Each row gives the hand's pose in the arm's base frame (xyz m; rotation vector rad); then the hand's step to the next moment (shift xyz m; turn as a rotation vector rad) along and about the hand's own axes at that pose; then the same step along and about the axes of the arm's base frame.
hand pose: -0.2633 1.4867 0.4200 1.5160 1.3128 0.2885
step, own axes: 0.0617 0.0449 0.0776 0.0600 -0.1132 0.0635
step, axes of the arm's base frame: 0.1053 0.0165 -0.0222 0.0041 -0.0033 -0.1429
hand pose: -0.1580 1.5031 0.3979 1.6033 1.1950 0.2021
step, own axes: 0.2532 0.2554 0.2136 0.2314 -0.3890 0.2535
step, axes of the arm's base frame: 0.4108 0.0783 0.0111 0.0494 -0.0146 -0.5162
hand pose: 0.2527 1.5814 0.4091 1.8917 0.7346 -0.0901
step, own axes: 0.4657 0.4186 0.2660 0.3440 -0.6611 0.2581
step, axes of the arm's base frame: 0.6670 -0.1270 0.0434 -0.0016 0.1013 -0.7821
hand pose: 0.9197 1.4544 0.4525 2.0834 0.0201 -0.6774
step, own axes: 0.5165 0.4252 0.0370 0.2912 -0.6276 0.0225
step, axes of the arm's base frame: 0.5343 -0.3987 0.0673 0.0703 0.2778 -0.6301
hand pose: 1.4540 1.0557 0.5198 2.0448 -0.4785 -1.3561
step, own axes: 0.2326 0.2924 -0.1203 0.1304 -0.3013 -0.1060
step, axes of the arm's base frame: 0.2164 -0.3196 0.0712 0.1367 0.1744 -0.2644
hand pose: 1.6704 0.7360 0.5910 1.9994 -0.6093 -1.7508
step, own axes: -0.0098 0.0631 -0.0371 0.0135 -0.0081 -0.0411
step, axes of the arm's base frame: 0.0322 -0.0453 0.0486 0.0428 -0.0002 -0.0104
